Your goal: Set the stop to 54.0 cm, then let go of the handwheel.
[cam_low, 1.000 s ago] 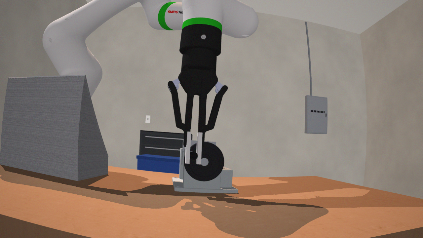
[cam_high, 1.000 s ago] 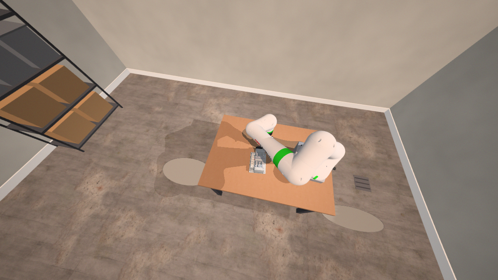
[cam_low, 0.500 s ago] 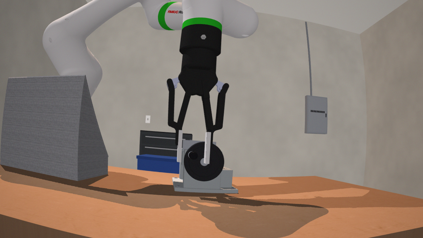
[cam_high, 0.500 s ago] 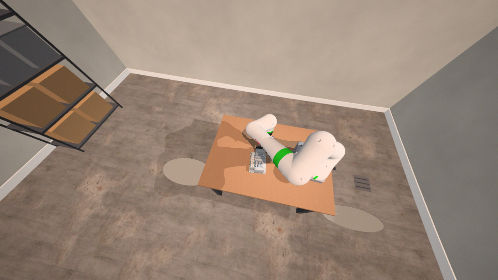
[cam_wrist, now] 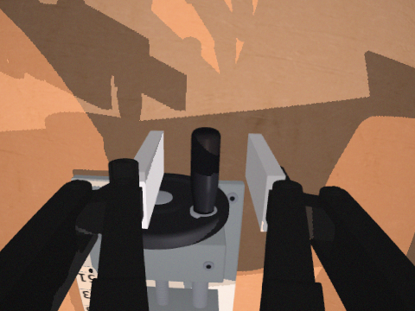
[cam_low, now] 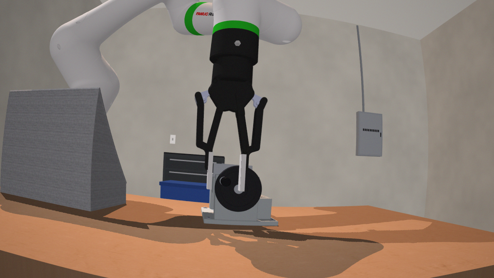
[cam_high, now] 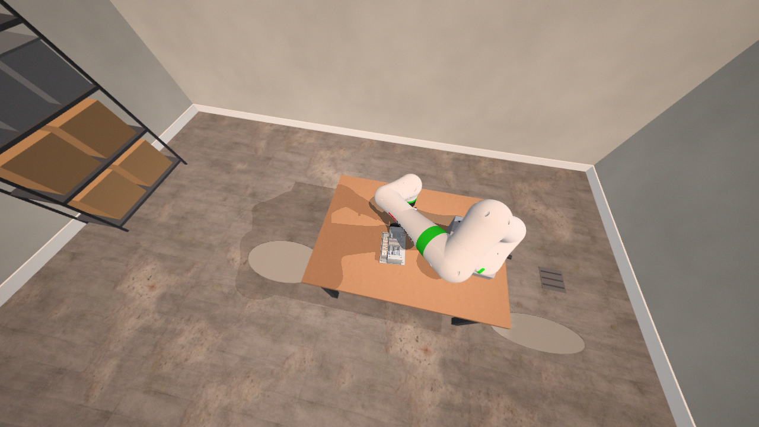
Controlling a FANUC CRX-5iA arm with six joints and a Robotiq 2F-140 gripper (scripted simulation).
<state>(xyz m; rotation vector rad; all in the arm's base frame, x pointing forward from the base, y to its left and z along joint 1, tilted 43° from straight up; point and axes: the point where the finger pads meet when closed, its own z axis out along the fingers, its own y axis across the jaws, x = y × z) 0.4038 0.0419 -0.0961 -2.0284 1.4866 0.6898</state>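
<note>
My hand is 2 cm above the black crank knob. Round my hand: sliding stop block 15 cm to the left, 1 cm below; black handwheel 2 cm to the left, 2 cm below.
</note>
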